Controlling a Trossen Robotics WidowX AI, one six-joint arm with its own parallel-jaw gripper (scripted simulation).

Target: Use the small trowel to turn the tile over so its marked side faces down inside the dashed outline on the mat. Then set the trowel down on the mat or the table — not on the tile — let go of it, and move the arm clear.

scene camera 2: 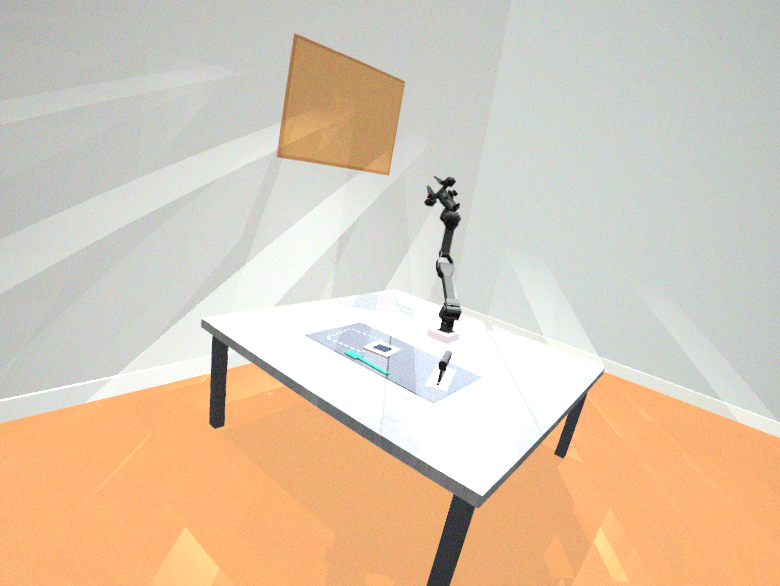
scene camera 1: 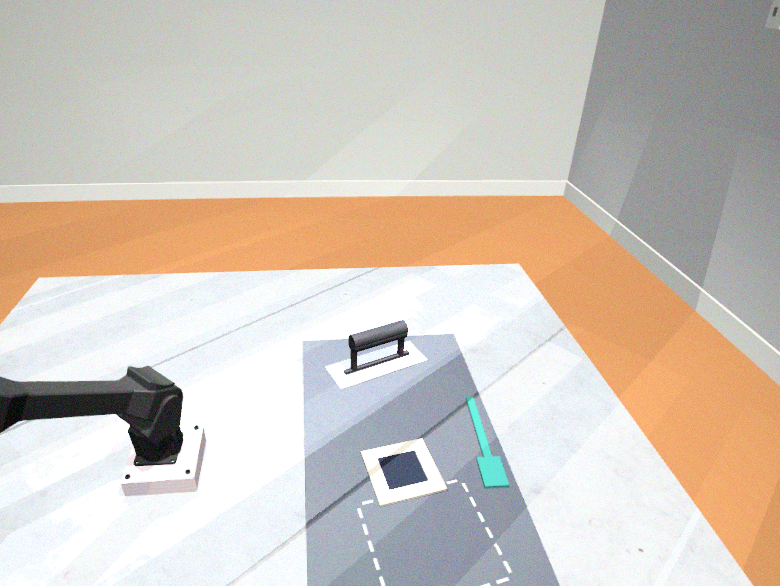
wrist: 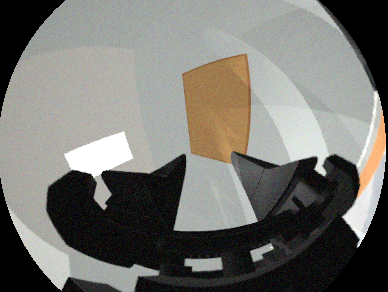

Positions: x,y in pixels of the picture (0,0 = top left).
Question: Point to a teal trowel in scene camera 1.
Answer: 493,475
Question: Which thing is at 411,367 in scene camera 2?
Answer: A grey mat.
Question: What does my gripper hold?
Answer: Nothing.
